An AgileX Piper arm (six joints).
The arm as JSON. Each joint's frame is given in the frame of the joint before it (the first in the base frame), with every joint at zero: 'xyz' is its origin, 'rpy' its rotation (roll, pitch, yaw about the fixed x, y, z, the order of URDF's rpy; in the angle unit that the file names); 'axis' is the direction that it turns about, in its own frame. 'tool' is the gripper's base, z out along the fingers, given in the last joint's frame.
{
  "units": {
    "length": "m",
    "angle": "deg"
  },
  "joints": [
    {
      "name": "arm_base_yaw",
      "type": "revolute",
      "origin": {
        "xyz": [
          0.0,
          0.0,
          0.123
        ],
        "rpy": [
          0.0,
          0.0,
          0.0
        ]
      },
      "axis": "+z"
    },
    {
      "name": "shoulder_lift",
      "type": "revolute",
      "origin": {
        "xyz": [
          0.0,
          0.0,
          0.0
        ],
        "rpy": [
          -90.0,
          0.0,
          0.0
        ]
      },
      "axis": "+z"
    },
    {
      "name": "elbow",
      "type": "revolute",
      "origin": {
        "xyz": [
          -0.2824,
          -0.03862,
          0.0
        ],
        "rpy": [
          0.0,
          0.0,
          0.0
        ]
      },
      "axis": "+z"
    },
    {
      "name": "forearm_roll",
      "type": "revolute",
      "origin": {
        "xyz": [
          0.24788,
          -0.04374,
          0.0
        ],
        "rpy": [
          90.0,
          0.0,
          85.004
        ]
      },
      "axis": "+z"
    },
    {
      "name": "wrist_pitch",
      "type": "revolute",
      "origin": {
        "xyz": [
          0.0,
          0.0,
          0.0
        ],
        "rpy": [
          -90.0,
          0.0,
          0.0
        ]
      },
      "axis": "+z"
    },
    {
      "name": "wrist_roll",
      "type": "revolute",
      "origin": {
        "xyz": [
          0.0,
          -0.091,
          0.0
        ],
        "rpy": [
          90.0,
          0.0,
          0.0
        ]
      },
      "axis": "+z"
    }
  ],
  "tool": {
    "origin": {
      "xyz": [
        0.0,
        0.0,
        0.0
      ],
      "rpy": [
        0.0,
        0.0,
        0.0
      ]
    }
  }
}
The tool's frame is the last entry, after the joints.
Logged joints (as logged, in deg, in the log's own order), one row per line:
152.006 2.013 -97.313 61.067 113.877 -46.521
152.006 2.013 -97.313 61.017 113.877 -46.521
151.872 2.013 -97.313 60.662 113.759 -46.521
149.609 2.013 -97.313 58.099 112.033 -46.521
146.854 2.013 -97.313 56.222 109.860 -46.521
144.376 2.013 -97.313 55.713 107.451 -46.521
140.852 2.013 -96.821 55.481 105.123 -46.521
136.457 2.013 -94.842 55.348 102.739 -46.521
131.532 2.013 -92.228 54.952 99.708 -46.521
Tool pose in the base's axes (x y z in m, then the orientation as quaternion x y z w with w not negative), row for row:
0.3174 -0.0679 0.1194 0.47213 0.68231 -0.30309 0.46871
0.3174 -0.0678 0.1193 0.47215 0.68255 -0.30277 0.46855
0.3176 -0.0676 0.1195 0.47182 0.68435 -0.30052 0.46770
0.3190 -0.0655 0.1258 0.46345 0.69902 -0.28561 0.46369
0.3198 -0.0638 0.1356 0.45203 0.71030 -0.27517 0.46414
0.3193 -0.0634 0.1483 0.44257 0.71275 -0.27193 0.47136
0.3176 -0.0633 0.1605 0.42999 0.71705 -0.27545 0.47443
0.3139 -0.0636 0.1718 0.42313 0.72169 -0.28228 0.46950
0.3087 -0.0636 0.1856 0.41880 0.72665 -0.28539 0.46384
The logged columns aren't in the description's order. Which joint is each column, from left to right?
Columns, left to right: wrist_roll, arm_base_yaw, forearm_roll, wrist_pitch, shoulder_lift, elbow.
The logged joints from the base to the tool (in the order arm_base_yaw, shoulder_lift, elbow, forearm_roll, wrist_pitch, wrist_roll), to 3 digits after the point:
2.013 113.877 -46.521 -97.313 61.067 152.006
2.013 113.877 -46.521 -97.313 61.017 152.006
2.013 113.759 -46.521 -97.313 60.662 151.872
2.013 112.033 -46.521 -97.313 58.099 149.609
2.013 109.860 -46.521 -97.313 56.222 146.854
2.013 107.451 -46.521 -97.313 55.713 144.376
2.013 105.123 -46.521 -96.821 55.481 140.852
2.013 102.739 -46.521 -94.842 55.348 136.457
2.013 99.708 -46.521 -92.228 54.952 131.532

